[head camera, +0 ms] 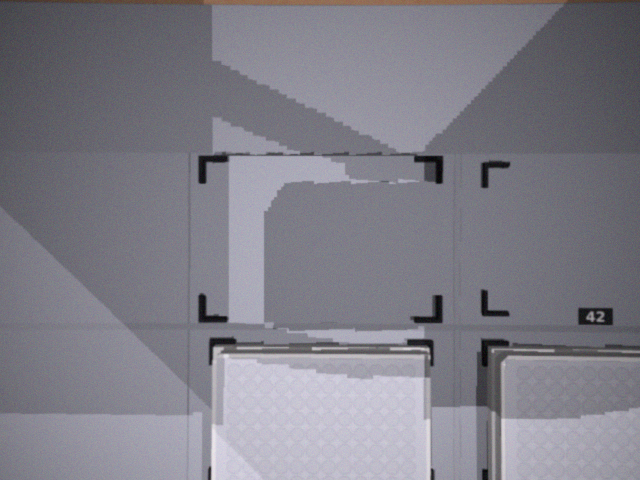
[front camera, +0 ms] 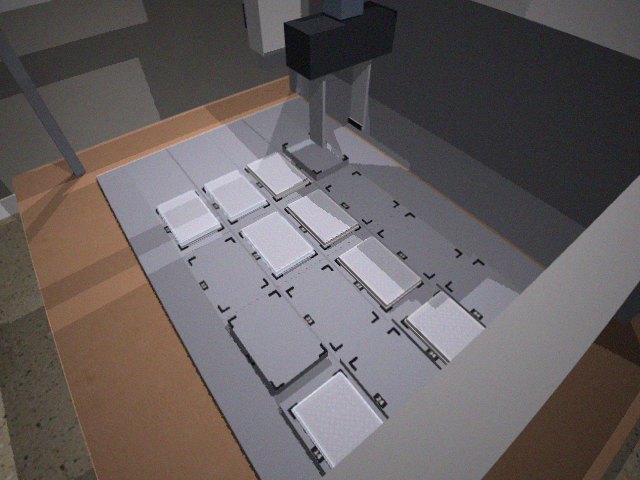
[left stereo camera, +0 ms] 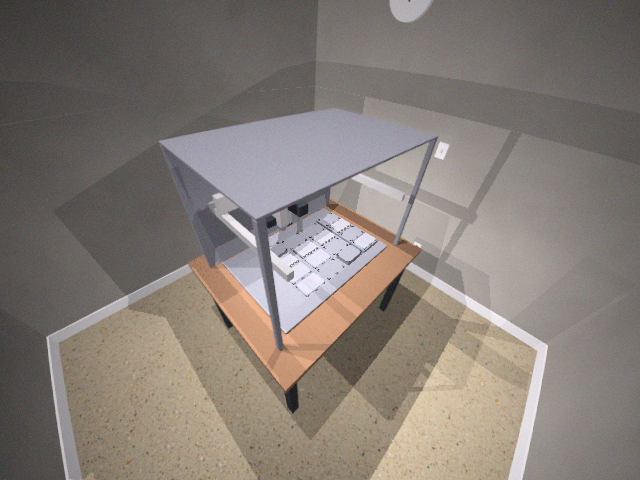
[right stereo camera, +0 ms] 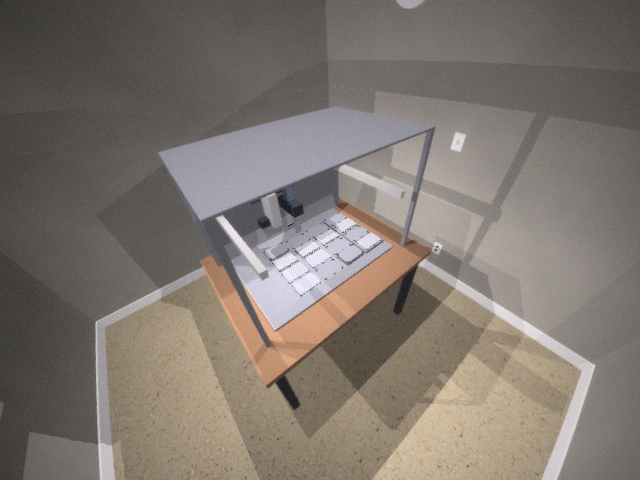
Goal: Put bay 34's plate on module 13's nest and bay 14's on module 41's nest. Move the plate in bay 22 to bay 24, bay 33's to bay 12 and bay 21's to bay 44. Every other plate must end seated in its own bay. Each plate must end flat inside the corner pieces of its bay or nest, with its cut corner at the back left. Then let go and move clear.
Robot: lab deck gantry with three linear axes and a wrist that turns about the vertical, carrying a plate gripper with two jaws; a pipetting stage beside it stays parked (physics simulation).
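Seen in the pictures: gripper, between the fingertips: (front camera: 337,134) (left stereo camera: 294,228) (right stereo camera: 294,228); robot's base, origin of its link: (front camera: 157,210) (left stereo camera: 307,296) (right stereo camera: 301,295).
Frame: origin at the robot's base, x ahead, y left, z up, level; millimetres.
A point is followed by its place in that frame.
My gripper (front camera: 337,134) {y 319, x 194, z 155 mm} is open and empty, its two jaws high over the deck near the back left. Module 41's nest (front camera: 323,164) {y 351, x 112, z 19 mm} (head camera: 351,248) {y 359, x 81, z 19 mm}, a raised block with black corners, is bare. Module 13's nest (front camera: 279,343) {y 40, x 405, z 19 mm} is bare too. White plates lie in bay 34 (front camera: 449,328) {y 255, x 546, z 29 mm}, bay 14 (front camera: 338,418) {y 42, x 541, z 29 mm}, bay 22 (front camera: 278,242) {y 148, x 237, z 15 mm}, bay 33 (front camera: 379,271) {y 251, x 399, z 15 mm} and bay 21 (front camera: 235,195) {y 147, x 76, z 14 mm}. Bay 12 (front camera: 227,276) {y 39, x 236, z 0 mm} and bay 24 (front camera: 395,364) {y 156, x 533, z 14 mm} hold no plate; bay 44 (front camera: 488,294) {y 364, x 545, z 15 mm} is partly hidden and no plate shows there.
More plates lie in bay 11 (front camera: 188,219) {y 39, x 79, z 14 mm}, bay 31 (front camera: 277,174) {y 253, x 73, z 14 mm} (head camera: 320,418) {y 262, x 64, z 14 mm} and bay 32 (front camera: 321,217) {y 250, x 235, z 14 mm} (head camera: 573,439) {y 252, x 206, z 14 mm}. The parked pipetting column (front camera: 273,25) {y 266, x 91, z 321 mm} (right stereo camera: 271,209) {y 243, x 50, z 394 mm} stands near the gripper. A pale beam (front camera: 516,351) {y 42, x 619, z 400 mm} hides the deck's right front in the front view.
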